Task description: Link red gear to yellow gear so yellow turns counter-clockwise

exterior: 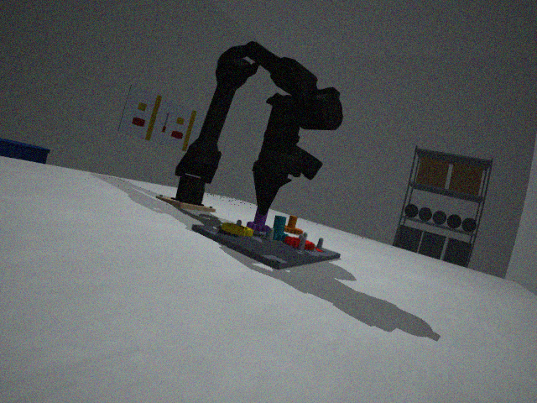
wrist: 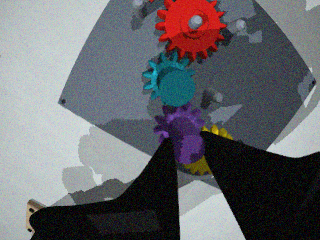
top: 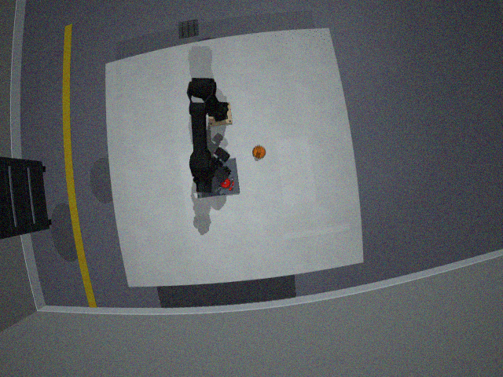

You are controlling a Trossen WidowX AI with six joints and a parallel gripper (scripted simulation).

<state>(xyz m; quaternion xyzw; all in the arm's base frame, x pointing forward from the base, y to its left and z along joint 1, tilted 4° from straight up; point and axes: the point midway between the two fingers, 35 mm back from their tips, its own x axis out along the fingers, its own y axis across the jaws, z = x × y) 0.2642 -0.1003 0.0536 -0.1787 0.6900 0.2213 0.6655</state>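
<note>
My gripper tip is now 30 mm short of the teal gear, 20 mm to the right of it and 20 mm above it. From my gripper tip the other things lie so: purple gear (10 mm below); yellow gear (20 mm behind, 40 mm to the right, 30 mm below); red gear (70 mm ahead, 20 mm to the left, 30 mm below).
</note>
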